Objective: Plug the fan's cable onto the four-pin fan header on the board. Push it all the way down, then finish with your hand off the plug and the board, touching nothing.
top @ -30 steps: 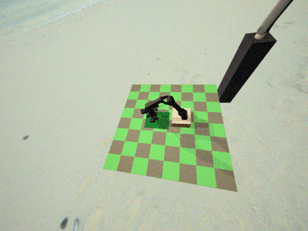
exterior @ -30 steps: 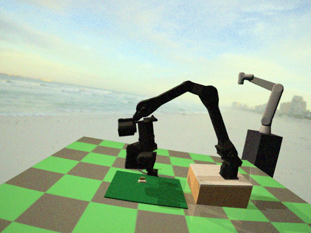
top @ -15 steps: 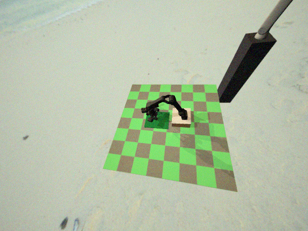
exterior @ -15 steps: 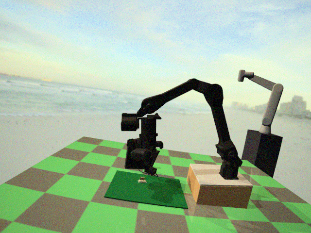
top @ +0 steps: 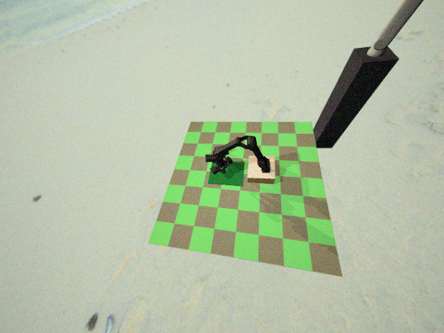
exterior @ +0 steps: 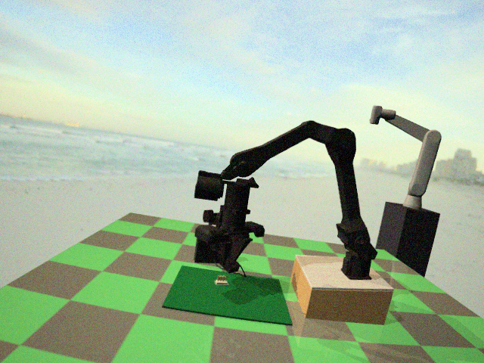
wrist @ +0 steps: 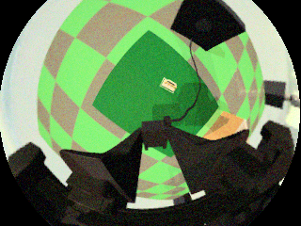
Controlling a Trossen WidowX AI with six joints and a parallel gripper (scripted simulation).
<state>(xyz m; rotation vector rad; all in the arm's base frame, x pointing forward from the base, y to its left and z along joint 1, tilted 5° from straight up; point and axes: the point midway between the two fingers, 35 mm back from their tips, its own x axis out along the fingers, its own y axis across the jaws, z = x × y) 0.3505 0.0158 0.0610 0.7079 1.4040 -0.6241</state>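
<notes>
My gripper tip is 110 mm above the dark green board, 30 mm to the left of it and 20 mm past it. Also, from my gripper tip: black fan: 220 mm to the right, 40 mm below, 30 mm ahead; dark fan plug: 10 mm to the left, 10 mm behind; four-pin fan header: 90 mm below, 80 mm to the right.
</notes>
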